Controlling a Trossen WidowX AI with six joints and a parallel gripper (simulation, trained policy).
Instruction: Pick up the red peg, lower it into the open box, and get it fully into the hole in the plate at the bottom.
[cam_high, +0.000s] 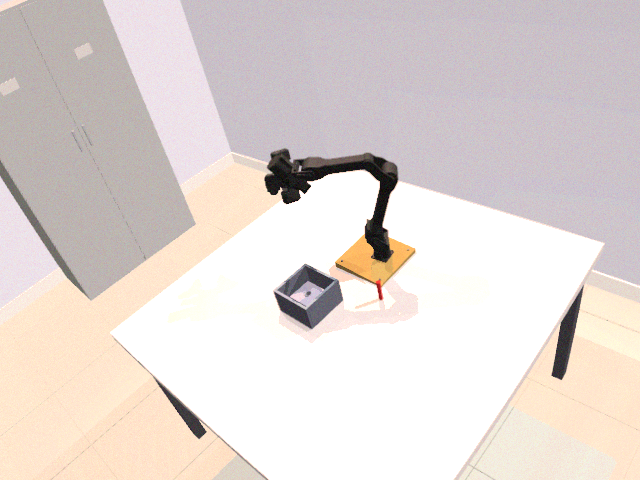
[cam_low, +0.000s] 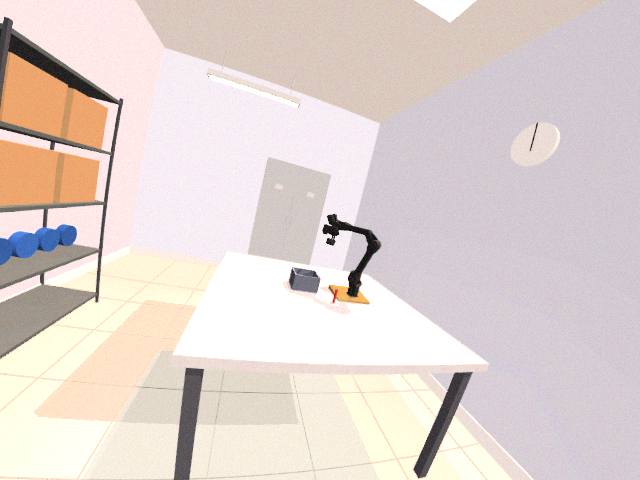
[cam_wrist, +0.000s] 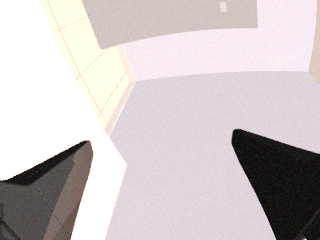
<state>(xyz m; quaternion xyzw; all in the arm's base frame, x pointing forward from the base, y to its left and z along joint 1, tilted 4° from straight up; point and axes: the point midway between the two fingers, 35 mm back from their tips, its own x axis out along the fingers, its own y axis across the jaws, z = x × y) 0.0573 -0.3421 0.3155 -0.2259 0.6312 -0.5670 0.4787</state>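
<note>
My gripper tip is now 130 mm short of the red peg, 440 mm to the right of it and 300 mm above it. The rest, counted from my gripper tip: plate (250 mm ahead, 240 mm to the left, 300 mm below); grey box (250 mm ahead, 240 mm to the left, 320 mm below).
</note>
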